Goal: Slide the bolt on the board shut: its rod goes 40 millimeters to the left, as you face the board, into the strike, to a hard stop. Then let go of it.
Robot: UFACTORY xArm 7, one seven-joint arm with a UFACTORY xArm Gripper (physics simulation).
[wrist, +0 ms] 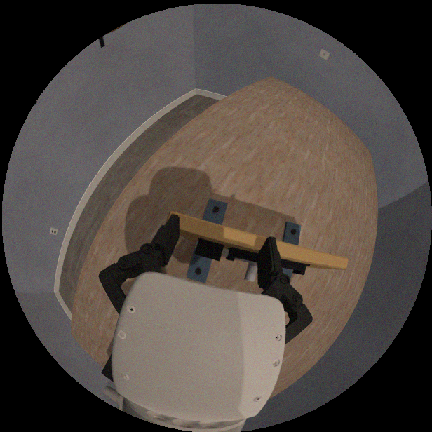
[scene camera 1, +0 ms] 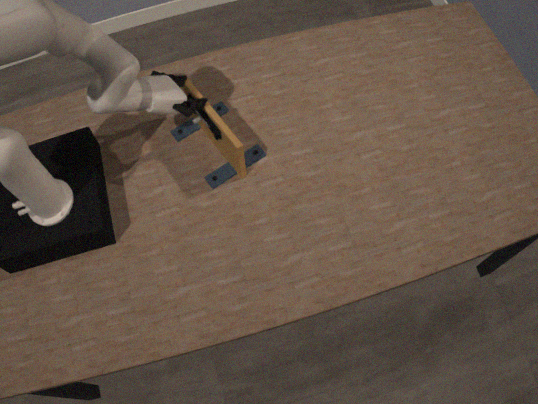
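Seen in the pictures: gripper, fingertip midpoint: (scene camera 1: 194,92); arm's base at its link origin: (scene camera 1: 50,202).
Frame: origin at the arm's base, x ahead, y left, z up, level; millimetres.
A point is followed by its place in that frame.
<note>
The upright orange board (scene camera 1: 230,139) @(y -34, x 473, z 57 mm) (wrist: 320,257) carries a black bolt housing (scene camera 1: 213,128) @(y 26, x 447, z 33 mm) (wrist: 242,255) on the face toward the arm. A black strike block (wrist: 210,248) sits left of the housing in the wrist view, with a short grey bit of rod (wrist: 226,253) in the gap between them. The grey knob (scene camera 1: 196,120) @(y 69, x 415, z 27 mm) (wrist: 251,271) sticks out from the bolt. My gripper (scene camera 1: 194,90) @(y 130, x 432, z 63 mm) (wrist: 221,236) is open and empty, its fingers at the board. In the wrist view the right finger is just right of the knob and hides part of the housing; contact cannot be told.
Blue feet with dark screws (scene camera 1: 220,176) @(y -40, x 430, z -90 mm) (wrist: 198,270) hold the board on the wooden table (scene camera 1: 325,225) @(y -261, x 632, z -97 mm) (wrist: 280,135). The black arm base block (scene camera 1: 85,200) @(y -28, x 91, z 1 mm) stands left of the board in the scene view. The table's far edge runs behind the gripper there.
</note>
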